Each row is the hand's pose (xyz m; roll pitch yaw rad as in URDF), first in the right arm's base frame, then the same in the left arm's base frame.
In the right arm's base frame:
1: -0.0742 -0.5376 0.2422 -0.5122 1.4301 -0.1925
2: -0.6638 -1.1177 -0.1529 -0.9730 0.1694 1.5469
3: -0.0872 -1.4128 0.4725 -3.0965 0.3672 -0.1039
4: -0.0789 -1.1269 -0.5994 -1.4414 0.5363 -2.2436
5: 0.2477 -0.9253 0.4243 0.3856 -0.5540 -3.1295
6: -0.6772 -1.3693 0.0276 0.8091 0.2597 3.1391
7: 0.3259 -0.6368 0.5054 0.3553 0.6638 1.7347
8: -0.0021 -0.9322 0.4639 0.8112 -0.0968 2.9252
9: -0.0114 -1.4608 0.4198 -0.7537 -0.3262 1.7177
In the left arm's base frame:
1: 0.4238 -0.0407 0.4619 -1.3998 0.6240 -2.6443
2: -0.3093 0.5089 0.4354 -1.5120 0.9134 -0.3753
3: -0.0232 0.1719 1.2197 2.4544 -0.1102 -1.8239
4: -0.5871 -0.1636 0.3252 -0.7097 0.0214 2.6379
5: 0.3091 -0.2372 0.9470 1.1694 -0.0969 1.2650
6: -0.3571 0.6093 0.7247 1.7112 0.4733 1.8657
7: 0.5742 -0.3363 0.8213 -0.9049 1.3817 -1.0578
8: 0.3125 0.0120 0.9034 1.5425 0.3847 1.4192
9: -0.0881 0.0936 1.2415 -0.9749 0.5097 0.0765

